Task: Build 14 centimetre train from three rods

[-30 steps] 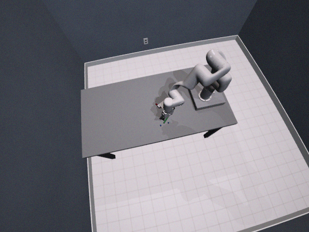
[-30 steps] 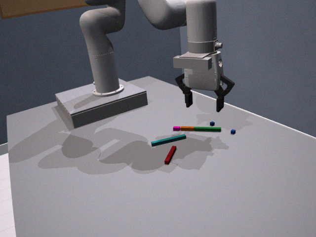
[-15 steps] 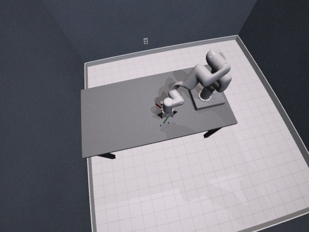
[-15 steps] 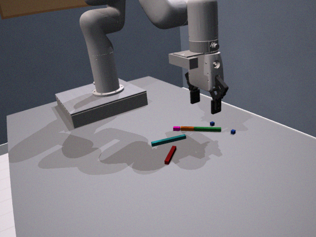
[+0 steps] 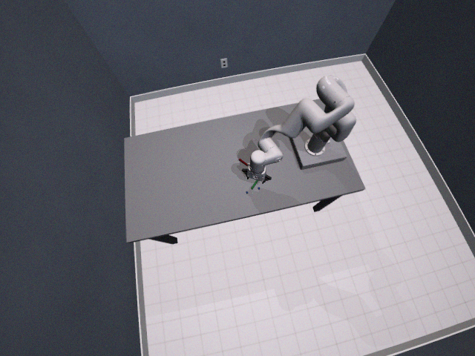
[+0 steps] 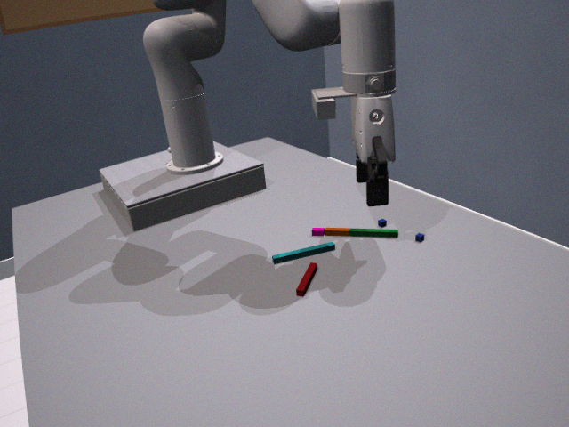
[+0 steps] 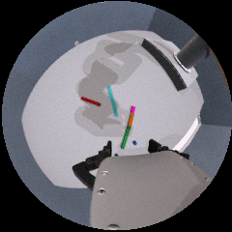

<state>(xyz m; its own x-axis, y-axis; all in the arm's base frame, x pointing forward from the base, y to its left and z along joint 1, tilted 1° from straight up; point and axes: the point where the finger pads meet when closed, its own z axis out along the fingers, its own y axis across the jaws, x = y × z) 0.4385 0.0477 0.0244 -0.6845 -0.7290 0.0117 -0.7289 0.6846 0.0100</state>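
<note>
My gripper is now 80 mm above the green rod. From my hand the other things lie so: turquoise rod (110 mm to the right, 80 mm below, 50 mm behind); orange rod (80 mm below, 50 mm behind, 30 mm to the right); magenta rod (80 mm below, 70 mm behind, 50 mm to the right).
</note>
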